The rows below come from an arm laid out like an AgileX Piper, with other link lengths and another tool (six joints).
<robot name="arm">
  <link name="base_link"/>
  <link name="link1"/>
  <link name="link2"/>
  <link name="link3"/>
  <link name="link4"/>
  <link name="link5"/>
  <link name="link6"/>
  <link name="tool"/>
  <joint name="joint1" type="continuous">
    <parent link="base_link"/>
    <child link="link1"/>
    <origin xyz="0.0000 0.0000 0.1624" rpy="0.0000 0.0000 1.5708"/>
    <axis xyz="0 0 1"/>
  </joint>
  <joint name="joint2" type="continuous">
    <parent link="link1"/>
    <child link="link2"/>
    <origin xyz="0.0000 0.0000 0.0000" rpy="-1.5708 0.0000 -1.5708"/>
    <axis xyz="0 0 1"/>
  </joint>
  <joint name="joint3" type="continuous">
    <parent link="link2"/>
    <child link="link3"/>
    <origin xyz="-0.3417 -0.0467 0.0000" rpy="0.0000 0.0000 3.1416"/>
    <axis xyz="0 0 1"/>
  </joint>
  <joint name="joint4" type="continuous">
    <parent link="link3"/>
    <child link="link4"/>
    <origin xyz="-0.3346 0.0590 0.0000" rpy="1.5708 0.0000 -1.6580"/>
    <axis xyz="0 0 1"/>
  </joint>
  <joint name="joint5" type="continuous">
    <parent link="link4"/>
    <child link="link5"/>
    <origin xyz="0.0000 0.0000 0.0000" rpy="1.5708 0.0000 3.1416"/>
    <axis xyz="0 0 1"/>
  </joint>
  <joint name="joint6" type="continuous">
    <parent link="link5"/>
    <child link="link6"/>
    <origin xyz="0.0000 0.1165 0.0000" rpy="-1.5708 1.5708 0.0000"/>
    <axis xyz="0 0 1"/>
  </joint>
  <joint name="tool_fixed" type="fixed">
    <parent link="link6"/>
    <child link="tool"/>
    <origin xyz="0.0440 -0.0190 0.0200" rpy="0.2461 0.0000 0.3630"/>
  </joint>
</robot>
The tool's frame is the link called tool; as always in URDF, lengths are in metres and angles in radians. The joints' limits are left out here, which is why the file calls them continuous.
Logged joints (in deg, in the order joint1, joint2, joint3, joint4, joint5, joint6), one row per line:
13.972, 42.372, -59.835, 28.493, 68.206, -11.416
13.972, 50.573, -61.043, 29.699, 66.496, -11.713
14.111, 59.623, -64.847, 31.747, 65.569, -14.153
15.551, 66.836, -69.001, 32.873, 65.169, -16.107
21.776, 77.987, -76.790, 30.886, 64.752, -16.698
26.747, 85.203, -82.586, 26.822, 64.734, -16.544
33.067, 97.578, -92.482, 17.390, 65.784, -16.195
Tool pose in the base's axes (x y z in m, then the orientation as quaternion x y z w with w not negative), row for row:
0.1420, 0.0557, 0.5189, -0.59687, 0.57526, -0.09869, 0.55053
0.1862, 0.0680, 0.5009, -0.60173, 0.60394, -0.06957, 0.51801
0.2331, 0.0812, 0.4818, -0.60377, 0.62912, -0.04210, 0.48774
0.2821, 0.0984, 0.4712, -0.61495, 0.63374, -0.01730, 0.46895
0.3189, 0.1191, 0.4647, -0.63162, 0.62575, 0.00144, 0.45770
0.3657, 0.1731, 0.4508, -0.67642, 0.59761, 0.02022, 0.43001
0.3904, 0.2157, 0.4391, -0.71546, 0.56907, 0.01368, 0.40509
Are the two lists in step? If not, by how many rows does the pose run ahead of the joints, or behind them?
The pose runs 1 row behind the joints: the pose in row i belongs to the joints in row i - 1.
